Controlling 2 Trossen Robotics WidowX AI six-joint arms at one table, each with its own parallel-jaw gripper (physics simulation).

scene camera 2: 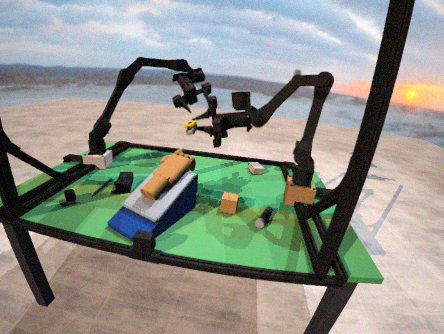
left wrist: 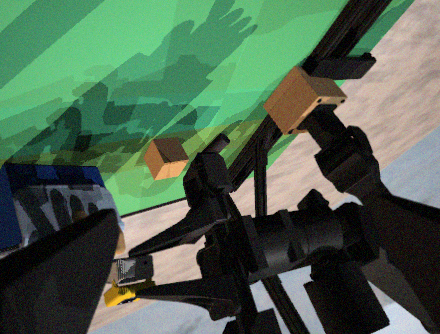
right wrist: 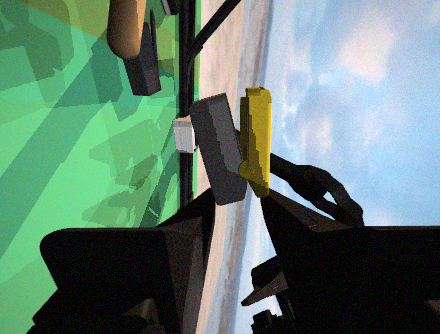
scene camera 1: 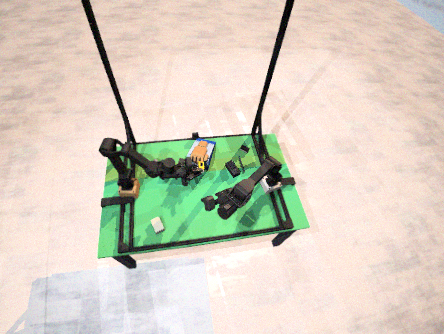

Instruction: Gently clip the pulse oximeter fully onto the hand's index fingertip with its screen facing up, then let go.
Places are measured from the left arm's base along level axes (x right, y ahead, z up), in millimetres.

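Pixels of known places: left gripper, fingertip midpoint: (scene camera 2: 200,108) (left wrist: 246,214); right gripper, fingertip midpoint: (scene camera 2: 192,123) (left wrist: 132,273) (right wrist: 237,193) (scene camera 1: 202,171); left arm's base at its link origin: (scene camera 2: 97,152) (scene camera 1: 271,181); right arm's base at its link origin: (scene camera 2: 301,182) (left wrist: 316,116) (scene camera 1: 127,185).
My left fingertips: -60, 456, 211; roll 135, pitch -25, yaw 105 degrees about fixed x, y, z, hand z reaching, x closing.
For each thing: its top centre in the pictures, then the offset to it from my left fingertips, as dx, dy, dz. "*": a spot on its surface instead. Level surfaces: height alone.
- pulse oximeter at its top centre: (right wrist: 276,154) (left wrist: 138,303) (scene camera 2: 191,120) (scene camera 1: 200,165) +201, -31, -17
- orange-tan hand at a spot on its surface: (scene camera 2: 170,172) * +407, -83, -134
- orange cube at its top centre: (left wrist: 171,170) (scene camera 2: 230,196) +384, +109, -220
- dark cylinder at its top centre: (left wrist: 212,159) (scene camera 2: 265,212) +444, +215, -242
- white block at its top centre: (scene camera 2: 256,165) (scene camera 1: 157,224) +44, +281, -240
- black block at its top centre: (right wrist: 149,61) (scene camera 2: 124,177) (scene camera 1: 232,167) +252, -273, -235
- green table at its surface level: dz -270
The pulse oximeter (scene camera 1: 201,164) (scene camera 2: 190,126) (left wrist: 118,295) (right wrist: 257,140), yellow on top with a grey lower half, is held in the air by my right gripper (scene camera 2: 196,123) (left wrist: 132,273) (right wrist: 237,193), shut on its rear end. Its yellow screen side faces up. The orange-tan hand (scene camera 1: 201,149) (scene camera 2: 170,172) lies on a sloped pad. The oximeter is higher than the hand and beyond its fingertips, apart from them. One finger (right wrist: 125,30) shows at the upper left of the right wrist view. My left gripper (scene camera 2: 199,106) is open and empty, near the right gripper in scene camera 2.
The blue wedge (scene camera 2: 175,210) (left wrist: 10,210) bears the hand. An orange cube (scene camera 2: 229,202) (left wrist: 166,159), a dark cylinder (scene camera 2: 264,217), a white block (scene camera 1: 157,224) (scene camera 2: 255,167) and a black block (scene camera 1: 232,168) (scene camera 2: 124,182) (right wrist: 142,75) stand on the green table (scene camera 1: 190,230).
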